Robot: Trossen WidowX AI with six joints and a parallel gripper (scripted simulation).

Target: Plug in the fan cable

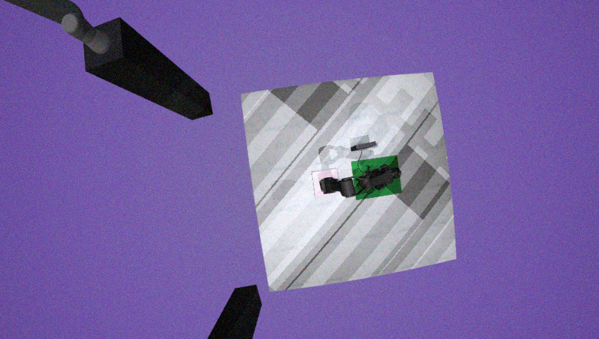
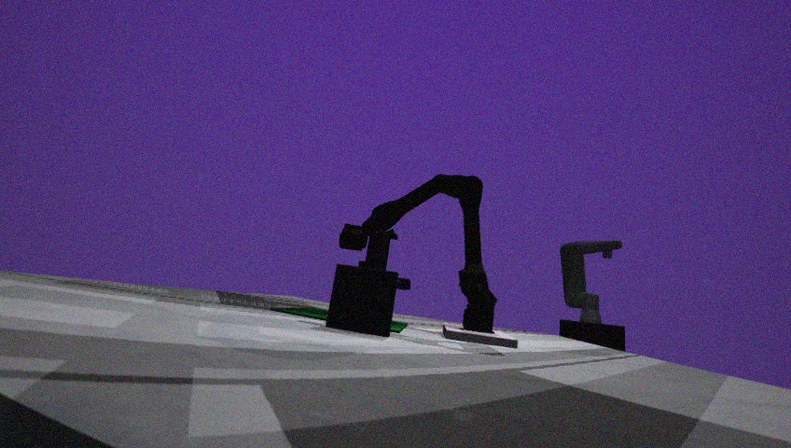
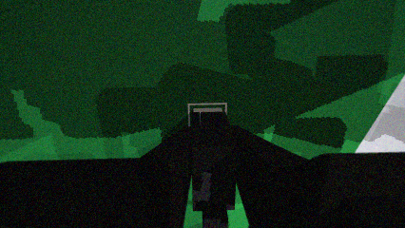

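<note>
My gripper tip is 1 cm to the right of the black fan plug and 1 cm below it. The rest, counted from my gripper tip: four-pin fan header (2 cm below, 1 cm to the left); green board (6 cm ahead, 4 cm below, 3 cm to the right); black fan (17 cm to the left, 4 cm above, 1 cm behind).
</note>
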